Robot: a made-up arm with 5 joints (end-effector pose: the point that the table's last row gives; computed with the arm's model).
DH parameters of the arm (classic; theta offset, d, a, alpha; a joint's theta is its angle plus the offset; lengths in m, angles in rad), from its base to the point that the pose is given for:
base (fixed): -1.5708 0.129 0 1.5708
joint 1: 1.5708 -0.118 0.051 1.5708
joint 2: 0 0.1 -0.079 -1.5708
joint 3: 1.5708 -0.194 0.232 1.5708
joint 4: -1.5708 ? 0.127 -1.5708
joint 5: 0 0.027 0.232 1.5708
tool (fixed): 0 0.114 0 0
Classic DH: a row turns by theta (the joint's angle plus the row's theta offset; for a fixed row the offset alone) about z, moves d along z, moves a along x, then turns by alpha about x.
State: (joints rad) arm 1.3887 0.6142 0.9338 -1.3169 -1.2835
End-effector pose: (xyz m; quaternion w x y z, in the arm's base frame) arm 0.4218 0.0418 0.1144 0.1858 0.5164 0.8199 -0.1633
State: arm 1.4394 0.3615 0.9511 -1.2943 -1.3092
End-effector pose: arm 0.4121 -0.0419 0.0998 0.1715 0.6071 0.7393 -0.2354
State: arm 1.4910 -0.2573 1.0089 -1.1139 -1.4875
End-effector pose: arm 0.2795 -0.2462 0.0774 0.0817 0.7659 0.4571 -0.4447
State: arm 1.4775 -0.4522 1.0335 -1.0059 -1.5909
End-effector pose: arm 0.1948 -0.2931 0.0706 0.0134 0.7769 0.3506 -0.5228
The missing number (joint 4, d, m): -0.22
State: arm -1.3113 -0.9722 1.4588 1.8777 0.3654
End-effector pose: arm -0.4206 0.3080 -0.1899 0.1291 -0.1479 0.1291 0.9720
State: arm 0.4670 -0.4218 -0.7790 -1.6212 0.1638
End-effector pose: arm 0.1865 -0.2198 -0.0850 0.5566 0.0457 0.2737 -0.7831
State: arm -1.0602 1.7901 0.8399 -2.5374 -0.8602
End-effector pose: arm 0.2375 -0.1187 0.1837 0.4116 -0.0862 -0.1125 0.9003
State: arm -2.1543 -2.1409 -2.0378 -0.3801 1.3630
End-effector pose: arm 0.0717 0.2827 0.5676 0.7672 -0.1278 -0.5862 -0.2268
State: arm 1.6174 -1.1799 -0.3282 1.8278 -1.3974
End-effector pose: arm 0.2112 -0.0842 -0.0214 0.9667 0.1142 -0.0459 0.2244
